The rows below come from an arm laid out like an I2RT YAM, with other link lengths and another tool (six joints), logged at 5 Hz.
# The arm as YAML. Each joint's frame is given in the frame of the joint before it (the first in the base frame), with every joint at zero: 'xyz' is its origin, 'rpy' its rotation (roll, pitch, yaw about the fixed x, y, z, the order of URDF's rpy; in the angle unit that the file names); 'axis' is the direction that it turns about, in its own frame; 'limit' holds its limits. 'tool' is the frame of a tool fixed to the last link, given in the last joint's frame.
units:
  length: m
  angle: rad
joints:
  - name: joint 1
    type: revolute
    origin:
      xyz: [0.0, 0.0, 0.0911]
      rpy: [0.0, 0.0, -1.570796]
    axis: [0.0, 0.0, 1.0]
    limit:
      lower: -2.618
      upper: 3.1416
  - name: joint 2
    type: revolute
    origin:
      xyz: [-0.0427, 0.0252, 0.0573]
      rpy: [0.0, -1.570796, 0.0]
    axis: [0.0, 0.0, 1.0]
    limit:
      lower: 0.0
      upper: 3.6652
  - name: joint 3
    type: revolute
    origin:
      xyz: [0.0, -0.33, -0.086]
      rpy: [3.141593, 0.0, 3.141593]
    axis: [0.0, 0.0, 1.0]
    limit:
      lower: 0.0
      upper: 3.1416
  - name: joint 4
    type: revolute
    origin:
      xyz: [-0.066, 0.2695, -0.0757]
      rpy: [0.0, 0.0, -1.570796]
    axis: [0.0, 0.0, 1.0]
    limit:
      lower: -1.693
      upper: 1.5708
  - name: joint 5
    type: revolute
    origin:
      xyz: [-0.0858, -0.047, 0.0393]
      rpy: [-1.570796, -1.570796, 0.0]
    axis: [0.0, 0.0, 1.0]
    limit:
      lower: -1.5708
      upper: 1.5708
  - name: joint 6
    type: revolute
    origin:
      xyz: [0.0, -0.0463, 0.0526]
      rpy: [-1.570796, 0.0, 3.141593]
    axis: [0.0, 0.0, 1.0]
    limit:
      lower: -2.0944
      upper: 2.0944
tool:
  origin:
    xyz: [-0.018, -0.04, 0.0]
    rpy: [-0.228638, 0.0, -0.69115]
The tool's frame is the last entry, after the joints.
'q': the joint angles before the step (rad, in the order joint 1, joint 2, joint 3, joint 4, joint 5, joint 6). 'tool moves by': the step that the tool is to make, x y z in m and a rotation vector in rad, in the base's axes. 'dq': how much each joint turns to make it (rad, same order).
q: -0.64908, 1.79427, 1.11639, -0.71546, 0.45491, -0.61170
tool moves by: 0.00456, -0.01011, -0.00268, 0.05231, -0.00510, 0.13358
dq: -0.01296, 0.00305, 0.00000, 0.03547, -0.07209, -0.14799
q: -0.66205, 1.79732, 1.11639, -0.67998, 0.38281, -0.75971
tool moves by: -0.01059, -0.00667, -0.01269, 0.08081, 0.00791, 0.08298
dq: -0.03624, 0.00002, -0.03928, 0.01983, -0.08049, -0.11178
